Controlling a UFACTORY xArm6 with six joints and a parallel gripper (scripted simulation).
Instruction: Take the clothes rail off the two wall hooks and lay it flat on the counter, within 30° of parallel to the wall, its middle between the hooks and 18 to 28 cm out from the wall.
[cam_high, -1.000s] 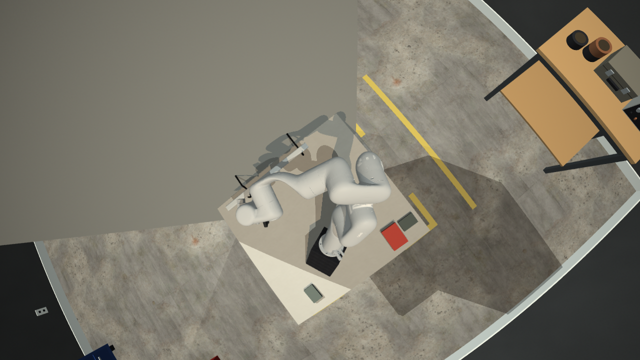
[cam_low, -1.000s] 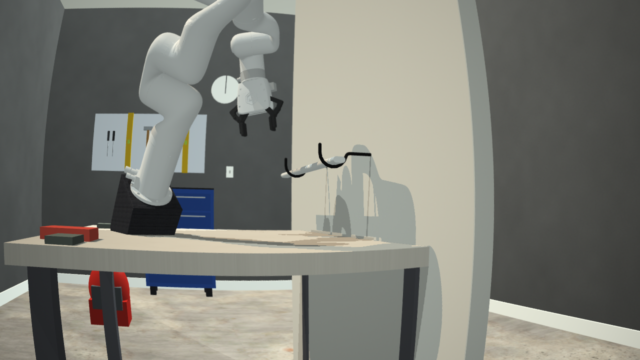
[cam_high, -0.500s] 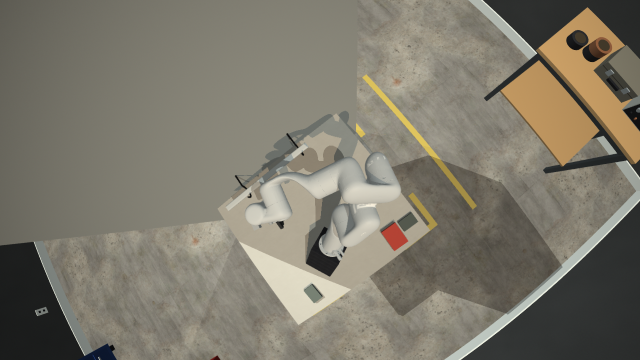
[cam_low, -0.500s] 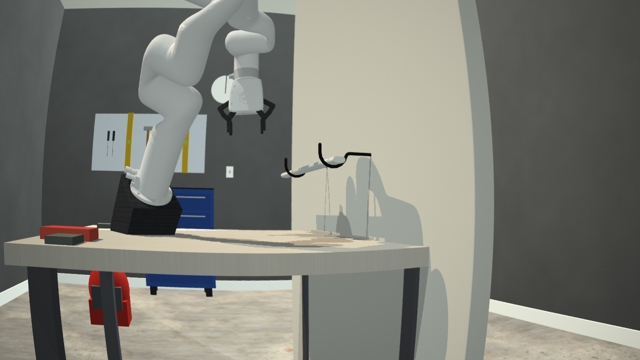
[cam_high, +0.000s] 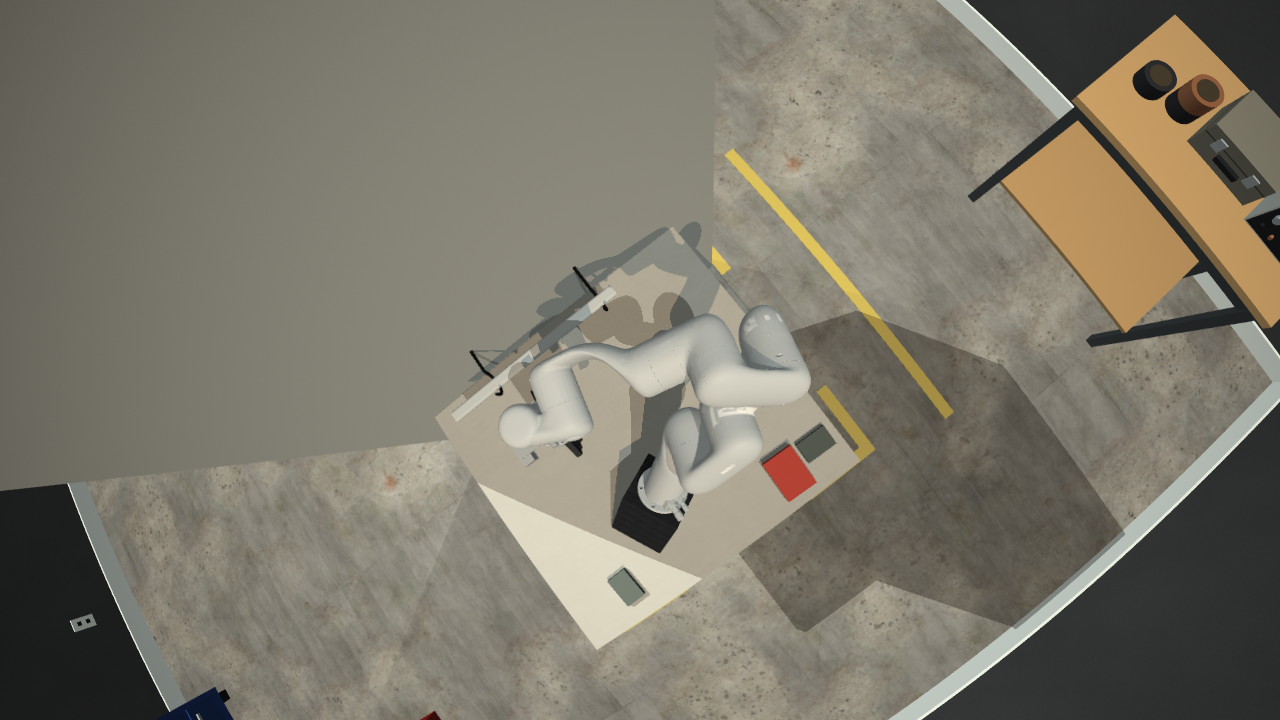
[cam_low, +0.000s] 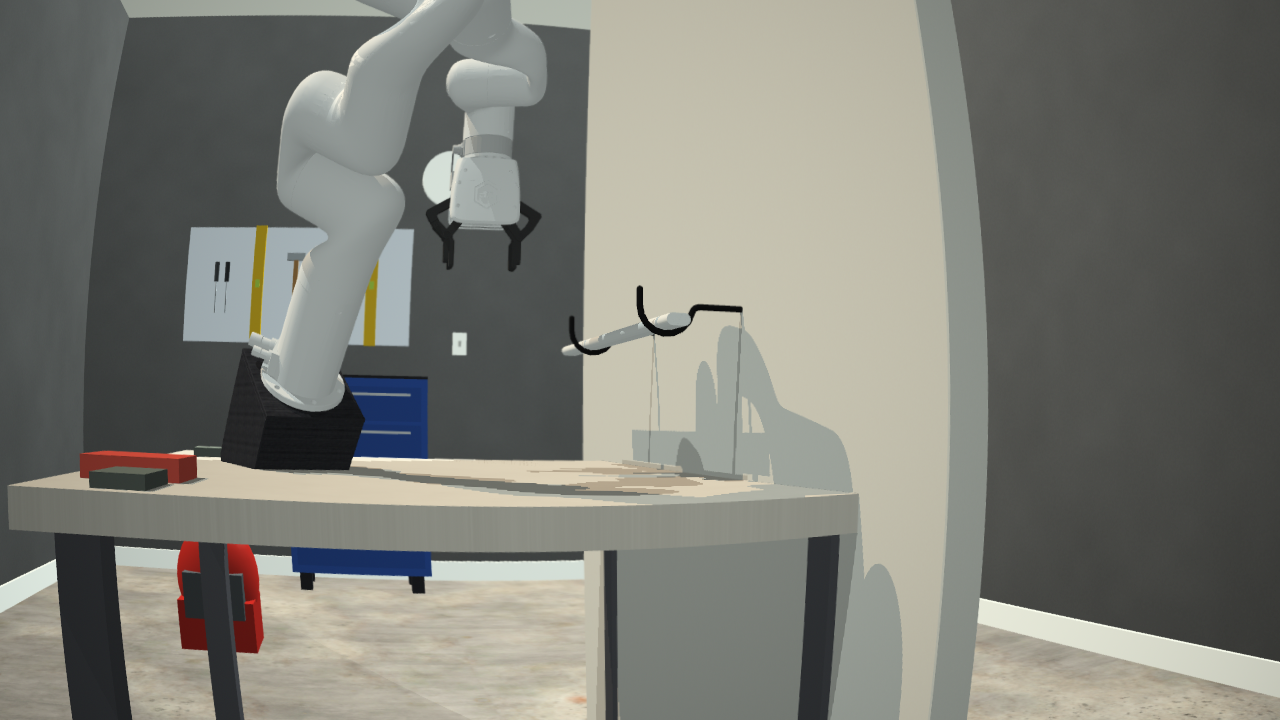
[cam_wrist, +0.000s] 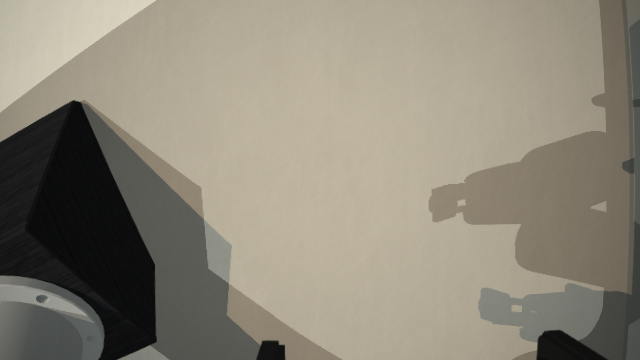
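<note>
Right now the clothes rail is 200 mm ahead of my hand and 100 mm below it. Round my hand: red block: 430 mm behind, 330 mm to the right, 280 mm below; then wall: 320 mm ahead, 50 mm to the right, 130 mm above.
</note>
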